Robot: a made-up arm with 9 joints. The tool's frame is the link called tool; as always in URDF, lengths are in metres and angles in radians.
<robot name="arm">
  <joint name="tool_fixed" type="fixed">
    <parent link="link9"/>
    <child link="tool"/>
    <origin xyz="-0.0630 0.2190 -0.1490" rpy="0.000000 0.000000 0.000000"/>
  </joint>
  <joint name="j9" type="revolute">
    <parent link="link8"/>
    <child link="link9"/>
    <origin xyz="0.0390 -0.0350 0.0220" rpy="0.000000 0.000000 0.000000"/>
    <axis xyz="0 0 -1"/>
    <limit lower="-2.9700" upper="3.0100"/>
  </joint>
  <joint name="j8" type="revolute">
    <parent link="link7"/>
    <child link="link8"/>
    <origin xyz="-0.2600 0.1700 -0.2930" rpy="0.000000 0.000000 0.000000"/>
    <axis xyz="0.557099 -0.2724 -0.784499"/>
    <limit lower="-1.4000" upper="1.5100"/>
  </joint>
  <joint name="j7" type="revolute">
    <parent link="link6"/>
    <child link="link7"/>
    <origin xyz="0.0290 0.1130 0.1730" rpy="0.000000 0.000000 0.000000"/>
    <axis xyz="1 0 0"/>
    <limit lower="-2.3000" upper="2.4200"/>
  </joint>
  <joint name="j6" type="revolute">
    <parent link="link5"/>
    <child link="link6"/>
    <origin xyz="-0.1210 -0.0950 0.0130" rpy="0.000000 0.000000 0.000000"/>
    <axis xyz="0 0 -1"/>
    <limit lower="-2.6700" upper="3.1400"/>
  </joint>
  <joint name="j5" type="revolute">
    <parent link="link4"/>
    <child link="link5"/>
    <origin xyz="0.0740 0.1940 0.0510" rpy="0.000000 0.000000 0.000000"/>
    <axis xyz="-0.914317 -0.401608 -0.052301"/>
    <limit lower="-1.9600" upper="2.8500"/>
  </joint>
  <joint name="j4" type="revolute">
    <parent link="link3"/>
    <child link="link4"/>
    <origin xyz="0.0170 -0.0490 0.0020" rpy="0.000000 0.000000 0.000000"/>
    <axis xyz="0 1 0"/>
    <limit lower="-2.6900" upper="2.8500"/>
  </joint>
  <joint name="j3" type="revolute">
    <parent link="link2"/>
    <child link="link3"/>
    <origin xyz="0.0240 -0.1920 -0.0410" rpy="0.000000 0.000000 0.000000"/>
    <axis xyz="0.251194 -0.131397 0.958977"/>
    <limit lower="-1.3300" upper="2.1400"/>
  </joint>
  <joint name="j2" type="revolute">
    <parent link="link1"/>
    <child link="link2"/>
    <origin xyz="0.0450 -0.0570 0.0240" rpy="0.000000 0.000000 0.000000"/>
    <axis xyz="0 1 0"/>
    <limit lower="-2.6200" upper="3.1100"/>
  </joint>
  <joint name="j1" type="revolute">
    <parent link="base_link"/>
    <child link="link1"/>
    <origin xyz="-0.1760 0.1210 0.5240" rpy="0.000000 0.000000 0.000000"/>
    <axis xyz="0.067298 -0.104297 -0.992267"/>
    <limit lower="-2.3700" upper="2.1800"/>
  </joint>
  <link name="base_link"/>
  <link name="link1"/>
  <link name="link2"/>
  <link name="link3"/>
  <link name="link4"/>
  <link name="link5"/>
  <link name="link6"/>
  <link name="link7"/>
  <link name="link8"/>
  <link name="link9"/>
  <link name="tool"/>
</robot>
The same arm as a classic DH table. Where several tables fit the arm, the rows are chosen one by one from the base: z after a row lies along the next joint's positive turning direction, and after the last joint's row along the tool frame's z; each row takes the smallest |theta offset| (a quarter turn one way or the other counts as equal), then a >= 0, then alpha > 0; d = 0 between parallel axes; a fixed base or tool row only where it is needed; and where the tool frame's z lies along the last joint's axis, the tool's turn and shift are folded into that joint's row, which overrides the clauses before.
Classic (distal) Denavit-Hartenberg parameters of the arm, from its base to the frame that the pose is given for. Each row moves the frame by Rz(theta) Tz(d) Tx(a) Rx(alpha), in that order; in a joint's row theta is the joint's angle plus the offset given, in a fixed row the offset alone. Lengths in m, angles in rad.
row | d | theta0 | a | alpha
base (fixed) | -1.0516 | 0.5730 | -0.0823 | 3.0171
j1 | -1.6089 | 0.5766 | 0.0465 | 1.6753
j2 | -0.2556 | 0.3239 | 0.0336 | 1.7026
j3 | -0.0276 | 0.0000 | 0.0159 | -1.7026
j4 | 0.1122 | 1.2575 | -0.0467 | -1.9841
j5 | 0.0653 | 1.5478 | 0.0383 | 1.5185
j6 | -0.1938 | 0.4139 | -0.1130 | 1.5708
j7 | -0.3793 | -0.3342 | -0.2567 | -0.9799
j8 | 0.3474 | 0.5574 | 0.0143 | -0.6689
j9 | 0.0000 | -0.7349 | -0.2279 | 3.1416
tool (fixed) | -0.0632 | 1.2907 | 0.0000 | 0.0000
Joint limits (rad, base to tool): -2.3700..2.1800 -2.6200..3.1100 -1.3300..2.1400 -2.6900..2.8500 -1.9600..2.8500 -2.6700..3.1400 -2.3000..2.4200 -1.4000..1.5100 -2.9700..3.0100

